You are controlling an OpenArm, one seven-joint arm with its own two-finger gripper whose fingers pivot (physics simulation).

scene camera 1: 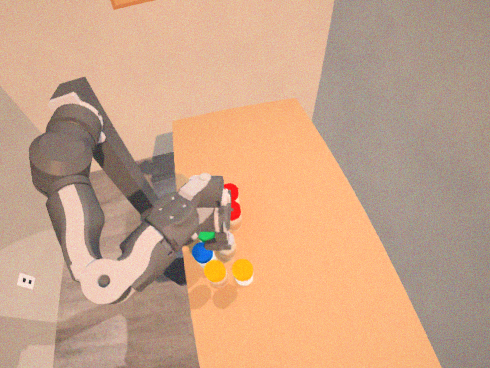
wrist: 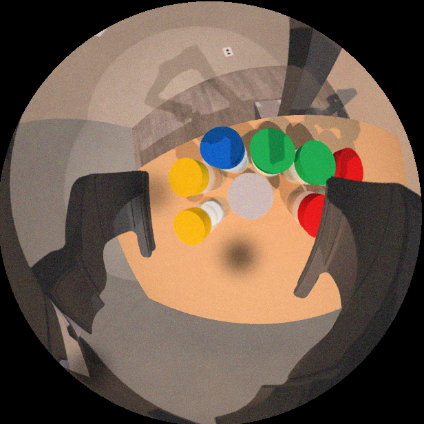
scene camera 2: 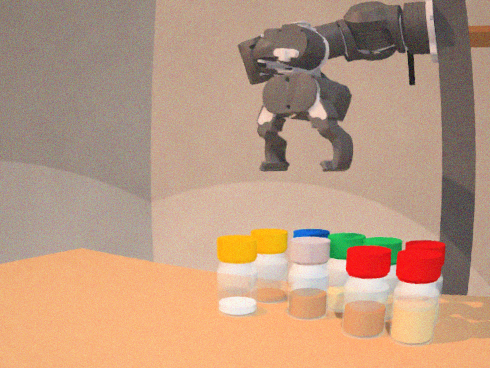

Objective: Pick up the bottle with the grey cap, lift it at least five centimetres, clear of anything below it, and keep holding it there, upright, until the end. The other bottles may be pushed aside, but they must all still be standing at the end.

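Note:
The bottle with the grey cap (scene camera 1: 228,250) (scene camera 2: 309,277) (wrist: 250,195) stands upright on the table among the other bottles; its cap looks pale pinkish grey and brown contents show low in its clear body. My gripper (scene camera 1: 226,220) (scene camera 2: 304,166) (wrist: 220,225) is partly open and empty, pointing down. It hangs well above the caps, over the group in scene camera 2. In the wrist view the grey cap lies between the two fingers sideways, above the line of their tips. In scene camera 1 the gripper partly hides this bottle.
Standing close by are two yellow-capped bottles (scene camera 2: 237,275) (scene camera 2: 270,265), a blue-capped one (scene camera 1: 202,252) (wrist: 222,147), two green-capped ones (wrist: 272,151) (wrist: 315,162) and several red-capped ones (scene camera 2: 366,290) (scene camera 2: 416,295) (wrist: 348,167). They stand on the wooden table (scene camera 1: 300,225), near one edge.

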